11 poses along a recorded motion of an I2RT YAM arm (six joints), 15 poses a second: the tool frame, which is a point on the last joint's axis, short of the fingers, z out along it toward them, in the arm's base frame.
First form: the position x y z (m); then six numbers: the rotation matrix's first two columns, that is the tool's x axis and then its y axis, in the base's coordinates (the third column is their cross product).
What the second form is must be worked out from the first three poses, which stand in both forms.
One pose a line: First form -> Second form
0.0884 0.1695 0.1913 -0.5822 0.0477 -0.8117 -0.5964 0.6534 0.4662 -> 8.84 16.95 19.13 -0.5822 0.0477 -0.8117 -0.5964 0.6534 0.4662
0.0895 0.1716 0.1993 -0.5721 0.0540 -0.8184 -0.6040 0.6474 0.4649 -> 8.95 17.16 19.93 -0.5721 0.0540 -0.8184 -0.6040 0.6474 0.4649
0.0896 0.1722 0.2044 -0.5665 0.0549 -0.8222 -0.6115 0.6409 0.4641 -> 8.96 17.22 20.44 -0.5665 0.0549 -0.8222 -0.6115 0.6409 0.4641
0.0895 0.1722 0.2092 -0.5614 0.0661 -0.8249 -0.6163 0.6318 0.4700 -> 8.95 17.22 20.92 -0.5614 0.0661 -0.8249 -0.6163 0.6318 0.4700
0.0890 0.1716 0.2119 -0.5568 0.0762 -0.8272 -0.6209 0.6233 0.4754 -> 8.90 17.16 21.19 -0.5568 0.0762 -0.8272 -0.6209 0.6233 0.4754
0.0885 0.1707 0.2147 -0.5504 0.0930 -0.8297 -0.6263 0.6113 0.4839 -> 8.85 17.07 21.47 -0.5504 0.0930 -0.8297 -0.6263 0.6113 0.4839
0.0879 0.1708 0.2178 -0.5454 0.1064 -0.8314 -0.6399 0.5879 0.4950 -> 8.79 17.08 21.78 -0.5454 0.1064 -0.8314 -0.6399 0.5879 0.4950
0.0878 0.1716 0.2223 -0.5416 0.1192 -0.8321 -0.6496 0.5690 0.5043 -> 8.78 17.16 22.23 -0.5416 0.1192 -0.8321 -0.6496 0.5690 0.5043
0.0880 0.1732 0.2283 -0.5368 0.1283 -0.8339 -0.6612 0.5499 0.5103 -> 8.80 17.32 22.83 -0.5368 0.1283 -0.8339 -0.6612 0.5499 0.5103
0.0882 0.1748 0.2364 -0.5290 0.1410 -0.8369 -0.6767 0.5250 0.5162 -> 8.82 17.48 23.64 -0.5290 0.1410 -0.8369 -0.6767 0.5250 0.5162
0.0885 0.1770 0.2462 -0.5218 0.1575 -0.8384 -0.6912 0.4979 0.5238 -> 8.85 17.70 24.62 -0.5218 0.1575 -0.8384 -0.6912 0.4979 0.5238
